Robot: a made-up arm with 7 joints. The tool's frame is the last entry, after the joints. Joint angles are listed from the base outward. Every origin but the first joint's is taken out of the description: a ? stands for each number. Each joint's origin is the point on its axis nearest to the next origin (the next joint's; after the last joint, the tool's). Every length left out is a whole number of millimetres.
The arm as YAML. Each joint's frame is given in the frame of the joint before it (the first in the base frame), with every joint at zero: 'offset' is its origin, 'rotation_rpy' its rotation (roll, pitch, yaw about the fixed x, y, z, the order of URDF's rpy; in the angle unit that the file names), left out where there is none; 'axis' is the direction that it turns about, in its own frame. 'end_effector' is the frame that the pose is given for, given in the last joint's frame.
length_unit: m
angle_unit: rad
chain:
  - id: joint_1
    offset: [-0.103, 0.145, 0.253]
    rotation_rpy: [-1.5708, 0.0, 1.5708]
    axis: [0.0, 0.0, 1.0]
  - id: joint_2
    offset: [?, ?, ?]
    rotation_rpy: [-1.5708, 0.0, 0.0]
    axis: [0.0, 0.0, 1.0]
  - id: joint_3
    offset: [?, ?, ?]
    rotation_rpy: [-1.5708, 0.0, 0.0]
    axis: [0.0, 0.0, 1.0]
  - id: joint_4
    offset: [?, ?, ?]
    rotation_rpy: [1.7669, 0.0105, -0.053]
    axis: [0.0, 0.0, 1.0]
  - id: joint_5
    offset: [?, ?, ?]
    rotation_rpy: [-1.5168, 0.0, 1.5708]
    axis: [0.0, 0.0, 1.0]
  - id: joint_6
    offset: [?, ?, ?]
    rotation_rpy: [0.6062, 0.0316, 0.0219]
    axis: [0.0, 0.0, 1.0]
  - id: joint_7
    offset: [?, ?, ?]
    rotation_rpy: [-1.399, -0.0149, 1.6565]
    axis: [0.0, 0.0, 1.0]
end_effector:
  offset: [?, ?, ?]
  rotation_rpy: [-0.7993, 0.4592, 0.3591]
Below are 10 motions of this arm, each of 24 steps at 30 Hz.
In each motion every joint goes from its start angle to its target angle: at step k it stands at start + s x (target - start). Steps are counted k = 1, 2, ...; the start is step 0. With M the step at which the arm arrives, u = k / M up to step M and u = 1 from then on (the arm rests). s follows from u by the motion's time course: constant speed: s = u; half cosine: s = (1 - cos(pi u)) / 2; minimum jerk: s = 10 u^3 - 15 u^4 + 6 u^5.
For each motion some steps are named. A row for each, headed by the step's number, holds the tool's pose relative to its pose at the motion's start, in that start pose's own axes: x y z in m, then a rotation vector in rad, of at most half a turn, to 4 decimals.
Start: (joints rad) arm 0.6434 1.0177 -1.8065 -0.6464 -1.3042 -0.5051 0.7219
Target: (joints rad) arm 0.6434 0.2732 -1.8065 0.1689 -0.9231 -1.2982 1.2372
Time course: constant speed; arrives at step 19
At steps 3, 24:
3: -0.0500 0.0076 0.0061 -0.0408 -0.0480 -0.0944
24: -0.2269 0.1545 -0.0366 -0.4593 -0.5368 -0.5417

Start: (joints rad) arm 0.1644 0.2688 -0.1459 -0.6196 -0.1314 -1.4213 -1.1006
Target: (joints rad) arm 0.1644 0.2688 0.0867 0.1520 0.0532 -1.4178 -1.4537
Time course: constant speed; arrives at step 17
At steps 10, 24:
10: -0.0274 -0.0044 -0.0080 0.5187 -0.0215 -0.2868
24: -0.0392 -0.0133 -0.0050 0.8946 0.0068 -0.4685

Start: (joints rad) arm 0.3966 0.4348 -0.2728 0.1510 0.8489 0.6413 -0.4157
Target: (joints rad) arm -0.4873 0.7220 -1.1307 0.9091 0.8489 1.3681 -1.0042
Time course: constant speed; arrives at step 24
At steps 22, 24:
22: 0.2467 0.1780 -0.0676 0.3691 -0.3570 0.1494
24: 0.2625 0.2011 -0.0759 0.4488 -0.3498 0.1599

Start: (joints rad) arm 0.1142 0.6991 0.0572 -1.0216 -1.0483 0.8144 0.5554
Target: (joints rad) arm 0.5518 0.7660 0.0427 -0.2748 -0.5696 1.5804 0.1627
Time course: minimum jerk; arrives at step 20
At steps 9, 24:
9: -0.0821 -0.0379 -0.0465 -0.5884 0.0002 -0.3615
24: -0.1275 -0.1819 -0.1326 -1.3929 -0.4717 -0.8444

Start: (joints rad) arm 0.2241 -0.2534 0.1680 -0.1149 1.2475 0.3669 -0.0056
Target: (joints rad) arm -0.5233 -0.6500 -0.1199 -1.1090 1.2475 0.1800 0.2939
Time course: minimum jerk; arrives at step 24
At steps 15, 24:
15: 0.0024 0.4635 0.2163 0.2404 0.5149 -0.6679
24: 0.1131 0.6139 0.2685 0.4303 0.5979 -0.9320

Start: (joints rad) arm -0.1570 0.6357 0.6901 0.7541 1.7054 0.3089 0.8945
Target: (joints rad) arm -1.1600 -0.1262 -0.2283 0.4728 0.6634 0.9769 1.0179
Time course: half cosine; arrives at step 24
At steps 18, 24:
18: 0.2876 0.0165 0.0833 0.5423 0.6446 0.4449
24: 0.3377 0.0441 0.0925 0.5868 0.7437 0.4942

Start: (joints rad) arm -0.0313 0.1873 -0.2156 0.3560 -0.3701 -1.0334 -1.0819
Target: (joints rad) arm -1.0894 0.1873 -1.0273 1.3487 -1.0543 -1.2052 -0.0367
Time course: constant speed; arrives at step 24
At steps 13, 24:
13: -0.1489 -0.0915 0.0916 -0.0631 0.1812 -0.0526
24: -0.2673 -0.2135 0.1957 0.0393 0.3135 0.0240

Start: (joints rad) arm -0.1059 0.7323 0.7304 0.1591 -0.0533 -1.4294 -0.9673
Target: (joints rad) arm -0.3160 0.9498 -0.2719 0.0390 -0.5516 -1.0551 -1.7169
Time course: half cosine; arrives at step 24
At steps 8, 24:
8: -0.0104 0.0855 0.0214 0.0120 0.0619 -0.3339
24: 0.1454 0.2894 0.0575 0.2092 0.0910 -1.4140

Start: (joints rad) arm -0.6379 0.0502 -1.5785 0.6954 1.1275 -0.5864 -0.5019
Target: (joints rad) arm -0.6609 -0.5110 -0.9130 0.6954 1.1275 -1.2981 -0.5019
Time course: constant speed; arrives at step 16
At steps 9, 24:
9: -0.0326 0.0495 0.0750 0.1460 0.3613 -0.2528
24: -0.0336 0.0827 0.1304 0.4362 0.6021 -0.3695

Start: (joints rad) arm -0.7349 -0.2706 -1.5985 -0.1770 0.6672 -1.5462 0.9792
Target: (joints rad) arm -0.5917 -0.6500 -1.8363 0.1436 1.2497 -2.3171 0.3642
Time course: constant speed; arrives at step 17
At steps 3, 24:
3: -0.0042 -0.0131 0.0292 -0.0013 0.0831 0.0622
24: 0.0105 -0.0552 0.2127 -0.1977 0.6343 0.2569

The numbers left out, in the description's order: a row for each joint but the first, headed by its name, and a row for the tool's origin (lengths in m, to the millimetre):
joint_2: 0.128 0.231 0.0
joint_3: 0.045 -0.006 0.0
joint_4: 0.082 0.031 0.0
joint_5: -0.122 0.218 0.0
joint_6: -0.052 0.023 0.0
joint_7: -0.056 0.033 0.0
tool: -0.181 -0.131 0.0

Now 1 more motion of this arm.
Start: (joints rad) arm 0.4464 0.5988 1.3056 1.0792 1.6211 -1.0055 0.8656
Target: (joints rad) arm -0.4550 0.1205 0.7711 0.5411 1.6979 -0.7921 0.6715
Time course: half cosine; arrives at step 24
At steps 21, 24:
21: 0.1839 0.0440 0.3108 0.5924 0.3003 -0.4658
24: 0.1986 0.0451 0.3255 0.6124 0.3241 -0.4955

